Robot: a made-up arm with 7 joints. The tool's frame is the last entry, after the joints.
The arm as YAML. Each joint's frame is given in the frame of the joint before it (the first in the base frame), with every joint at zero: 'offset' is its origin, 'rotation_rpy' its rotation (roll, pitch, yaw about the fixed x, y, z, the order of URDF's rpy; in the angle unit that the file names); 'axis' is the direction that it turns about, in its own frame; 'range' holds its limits. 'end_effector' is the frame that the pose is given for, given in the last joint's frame.
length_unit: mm
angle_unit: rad
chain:
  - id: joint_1
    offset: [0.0, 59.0, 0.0]
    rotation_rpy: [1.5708, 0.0, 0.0]
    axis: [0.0, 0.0, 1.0]
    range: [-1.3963, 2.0]
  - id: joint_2
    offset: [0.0, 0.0, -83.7]
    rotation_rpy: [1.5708, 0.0, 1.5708]
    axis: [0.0, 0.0, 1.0]
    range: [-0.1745, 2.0]
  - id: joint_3
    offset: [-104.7, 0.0, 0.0]
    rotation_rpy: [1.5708, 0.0, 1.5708]
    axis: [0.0, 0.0, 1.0]
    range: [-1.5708, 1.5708]
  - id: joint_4
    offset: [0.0, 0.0, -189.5]
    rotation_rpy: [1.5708, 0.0, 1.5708]
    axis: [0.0, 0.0, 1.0]
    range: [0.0, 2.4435]
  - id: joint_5
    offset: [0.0, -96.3, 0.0]
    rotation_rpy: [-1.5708, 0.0, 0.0]
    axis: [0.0, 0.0, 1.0]
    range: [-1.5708, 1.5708]
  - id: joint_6
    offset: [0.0, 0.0, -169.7]
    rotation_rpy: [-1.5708, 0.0, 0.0]
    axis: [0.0, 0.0, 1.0]
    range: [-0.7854, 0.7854]
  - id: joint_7
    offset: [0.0, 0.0, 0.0]
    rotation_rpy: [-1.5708, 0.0, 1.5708]
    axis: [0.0, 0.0, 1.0]
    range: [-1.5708, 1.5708]
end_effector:
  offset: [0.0, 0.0, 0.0]
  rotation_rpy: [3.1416, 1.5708, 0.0]
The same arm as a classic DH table. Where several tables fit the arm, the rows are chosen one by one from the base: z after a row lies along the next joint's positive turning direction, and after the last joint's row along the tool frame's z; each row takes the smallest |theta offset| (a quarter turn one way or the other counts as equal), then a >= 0, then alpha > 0; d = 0 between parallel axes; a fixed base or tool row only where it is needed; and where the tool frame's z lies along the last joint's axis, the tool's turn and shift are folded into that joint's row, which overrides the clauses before.
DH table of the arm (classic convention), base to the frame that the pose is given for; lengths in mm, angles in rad. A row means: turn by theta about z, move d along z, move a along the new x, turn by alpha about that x. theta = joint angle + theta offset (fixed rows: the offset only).
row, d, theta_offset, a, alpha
base (fixed), 0, 0, 0, 1.5708
joint_1, -142.7, 1.5708, 0, 1.5708
joint_2, 0, 1.5708, 0, 1.5708
joint_3, -294.2, 1.5708, 0, 1.5708
joint_4, 0, 0, 0, -1.5708
joint_5, -266, 0, 0, -1.5708
joint_6, 0, -1.5708, 0, 1.5708
joint_7, 0, 1.5708, 0, 1.5708
tool (fixed), 0, -1.5708, 0, 0
Joint limits (rad, base to tool): -1.3963..2 -0.1745..2 -1.5708..1.5708 0..2.4435 -1.5708..1.5708 -0.7854..0.7854 -1.5708..1.5708

